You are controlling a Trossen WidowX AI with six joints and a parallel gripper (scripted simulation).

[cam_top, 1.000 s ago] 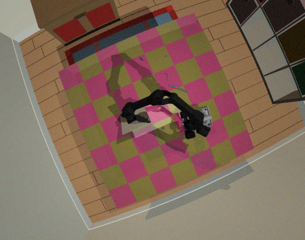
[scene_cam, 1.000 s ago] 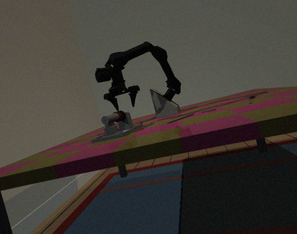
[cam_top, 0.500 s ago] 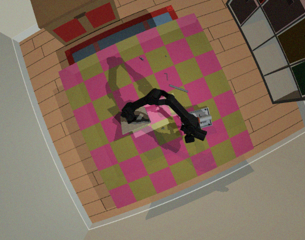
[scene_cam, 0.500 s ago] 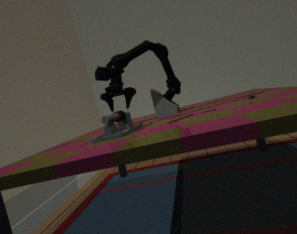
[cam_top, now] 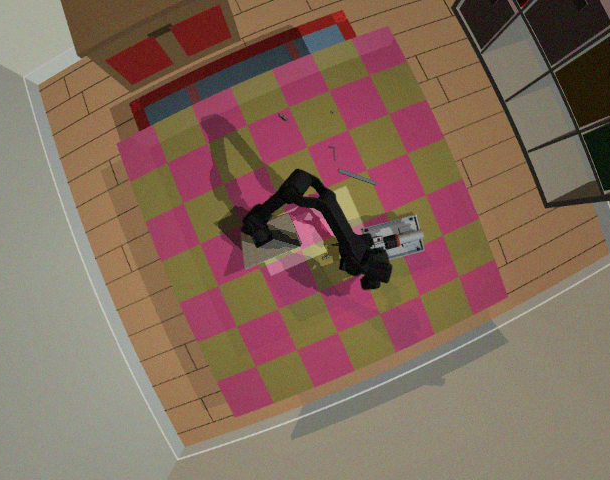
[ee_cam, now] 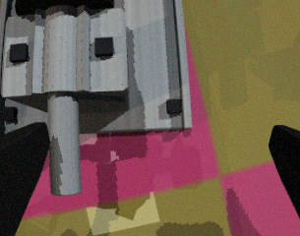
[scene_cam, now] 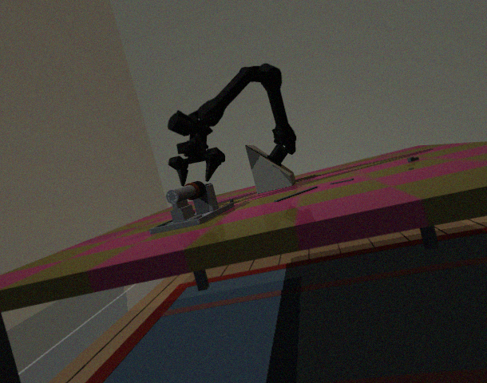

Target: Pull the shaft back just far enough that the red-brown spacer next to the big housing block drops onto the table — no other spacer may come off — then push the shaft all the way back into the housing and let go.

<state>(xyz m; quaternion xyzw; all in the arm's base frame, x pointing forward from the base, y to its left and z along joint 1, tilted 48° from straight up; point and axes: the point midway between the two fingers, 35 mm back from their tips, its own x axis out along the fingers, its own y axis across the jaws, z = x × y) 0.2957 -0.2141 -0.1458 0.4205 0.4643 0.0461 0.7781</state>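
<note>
The grey shaft is 7 cm ahead of my gripper tip, 2 cm to the left of it and 2 cm below it. The rest, counted from my gripper tip: grey bolt (66 cm to the left, 9 cm below, 2 cm behind); then thin grey bar (30 cm to the left, 12 cm ahead, 10 cm below); then support block (13 cm ahead, 5 cm below, 1 cm to the left).
</note>
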